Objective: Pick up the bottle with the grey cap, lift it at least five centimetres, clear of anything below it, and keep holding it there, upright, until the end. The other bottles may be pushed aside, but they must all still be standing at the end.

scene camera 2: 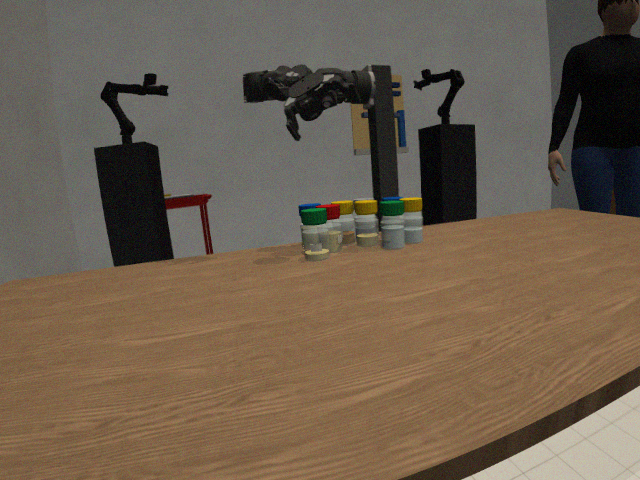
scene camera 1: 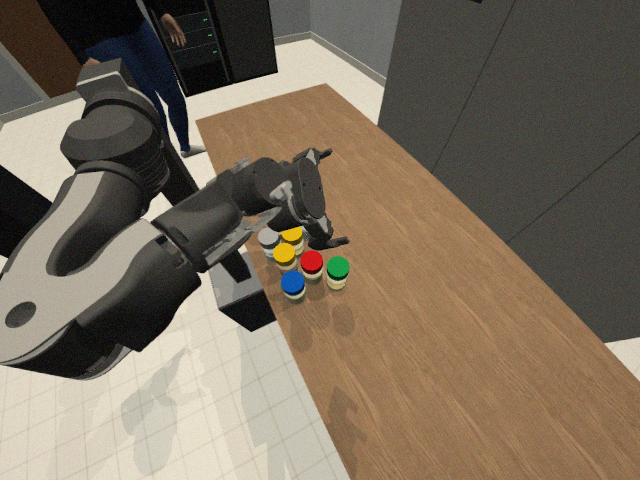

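The bottle with the grey cap (scene camera 1: pixel 268 238) stands upright near the table's edge, beside two yellow-capped bottles (scene camera 1: pixel 284 254) (scene camera 1: pixel 293 235). In scene camera 2 a sliver of its grey cap (scene camera 2: pixel 363 199) shows behind a yellow-capped bottle (scene camera 2: pixel 366 222). My gripper (scene camera 1: pixel 337 196) is open and empty, its fingers spread wide. In scene camera 2 it hangs well above the bottles; one finger (scene camera 2: pixel 292 122) points down and the other cannot be made out. Red (scene camera 1: pixel 311 263) (scene camera 2: pixel 330 211), green (scene camera 1: pixel 338 268) (scene camera 2: pixel 314 217) and blue (scene camera 1: pixel 293 283) (scene camera 2: pixel 309 207) caps stand close by.
Another green-capped bottle (scene camera 2: pixel 392 227), a yellow-capped one (scene camera 2: pixel 413 219) and a blue cap (scene camera 2: pixel 391 198) are at the cluster's right in scene camera 2; the arm hides them in scene camera 1. The wooden table (scene camera 1: pixel 465 310) (scene camera 2: pixel 310 361) has its edge close to the grey-capped bottle.
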